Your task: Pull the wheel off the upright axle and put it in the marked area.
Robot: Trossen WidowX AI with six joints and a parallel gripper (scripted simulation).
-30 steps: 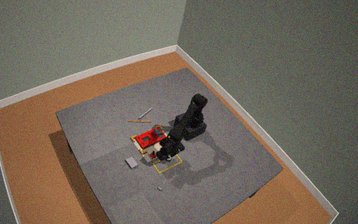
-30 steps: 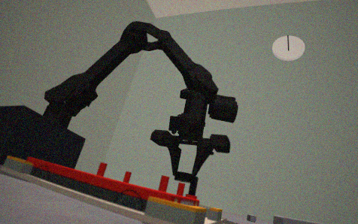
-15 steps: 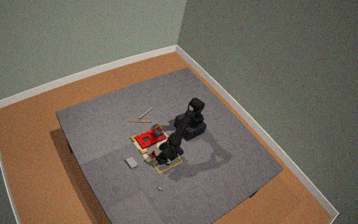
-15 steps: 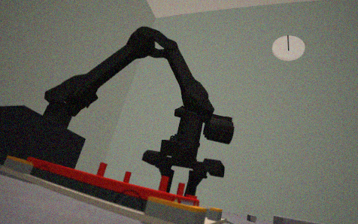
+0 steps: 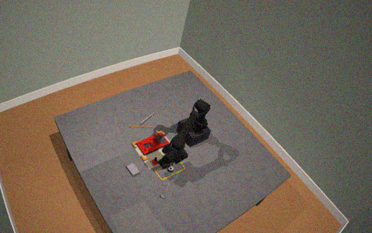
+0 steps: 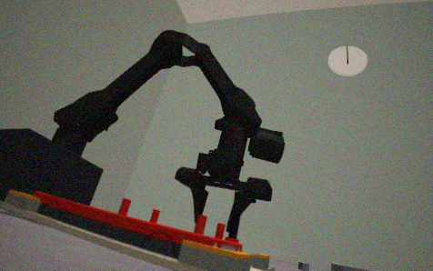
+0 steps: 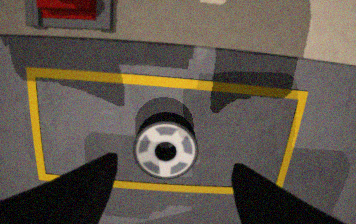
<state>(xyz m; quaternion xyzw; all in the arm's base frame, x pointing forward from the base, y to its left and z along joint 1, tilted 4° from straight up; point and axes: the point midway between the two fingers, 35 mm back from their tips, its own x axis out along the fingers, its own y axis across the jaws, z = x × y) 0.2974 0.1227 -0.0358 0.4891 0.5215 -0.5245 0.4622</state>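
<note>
Right now the dark wheel is 3 cm below my gripper tip and 1 cm ahead of it. The rest, counted from my gripper tip: pencil: 40 cm to the right, 4 cm below, 2 cm behind; grey cube: 17 cm ahead, 14 cm to the left, 3 cm below; dark axle: 9 cm to the right, 6 cm ahead, 1 cm below.
</note>
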